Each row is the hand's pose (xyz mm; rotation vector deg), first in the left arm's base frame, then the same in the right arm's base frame.
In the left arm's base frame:
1: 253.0 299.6 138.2 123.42 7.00 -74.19
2: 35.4 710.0 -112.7 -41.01 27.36 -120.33
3: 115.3 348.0 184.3 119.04 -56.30 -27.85
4: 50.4 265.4 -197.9 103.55 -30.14 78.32
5: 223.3 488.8 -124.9 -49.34 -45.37 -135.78
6: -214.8 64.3 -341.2 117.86 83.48 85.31
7: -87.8 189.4 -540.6 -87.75 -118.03 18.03
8: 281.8 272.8 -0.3 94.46 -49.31 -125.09
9: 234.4 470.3 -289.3 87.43 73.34 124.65
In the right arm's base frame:
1: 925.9 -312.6 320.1 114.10 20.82 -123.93
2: 745.9 182.8 350.3 -65.51 71.76 -109.34
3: 854.8 -269.1 448.4 108.82 -45.99 -79.03
4: 578.7 -198.9 172.8 126.97 -35.31 31.39
5: 822.4 -38.5 178.4 -84.43 -3.75 -122.20
6: 231.5 -302.7 172.8 -148.08 -56.82 -56.03
7: 266.7 -128.8 -27.3 -71.94 -78.68 16.89
8: 868.6 -290.2 190.0 51.95 -31.65 -164.36
9: 739.9 2.9 40.7 -134.06 -45.31 -103.76

